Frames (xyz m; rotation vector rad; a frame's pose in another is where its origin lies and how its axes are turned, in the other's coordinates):
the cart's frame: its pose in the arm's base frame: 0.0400 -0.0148 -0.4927 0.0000 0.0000 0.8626
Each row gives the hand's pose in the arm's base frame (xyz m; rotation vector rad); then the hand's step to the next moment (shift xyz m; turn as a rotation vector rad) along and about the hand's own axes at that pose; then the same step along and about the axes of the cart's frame.
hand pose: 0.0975 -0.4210 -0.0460 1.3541 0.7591 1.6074
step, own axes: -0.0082 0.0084 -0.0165 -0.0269 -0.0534 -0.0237
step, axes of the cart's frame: -0.0189 0.0073 0.0001 -0.0059 0.0080 -0.0635
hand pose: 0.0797 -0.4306 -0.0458 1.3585 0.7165 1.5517
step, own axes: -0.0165 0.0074 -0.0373 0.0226 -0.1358 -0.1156
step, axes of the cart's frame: -0.0346 0.0210 -0.0088 0.0207 0.1171 -0.1349
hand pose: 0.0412 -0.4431 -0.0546 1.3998 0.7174 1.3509
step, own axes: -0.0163 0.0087 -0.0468 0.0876 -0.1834 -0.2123
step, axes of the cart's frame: -0.0366 0.0342 -0.0045 0.0509 0.2339 -0.1705
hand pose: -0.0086 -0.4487 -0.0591 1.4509 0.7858 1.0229
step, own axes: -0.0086 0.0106 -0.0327 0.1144 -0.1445 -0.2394
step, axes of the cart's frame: -0.0191 0.0286 0.0086 0.0624 0.2663 -0.1283
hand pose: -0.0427 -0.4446 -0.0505 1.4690 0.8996 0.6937
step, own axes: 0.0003 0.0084 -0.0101 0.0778 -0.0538 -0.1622
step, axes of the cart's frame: -0.0004 0.0092 0.0093 0.0470 0.1766 -0.0432
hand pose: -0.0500 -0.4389 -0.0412 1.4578 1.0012 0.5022
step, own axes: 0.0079 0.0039 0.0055 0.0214 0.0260 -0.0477
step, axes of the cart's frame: 0.0091 -0.0050 0.0008 0.0236 0.0458 0.0275
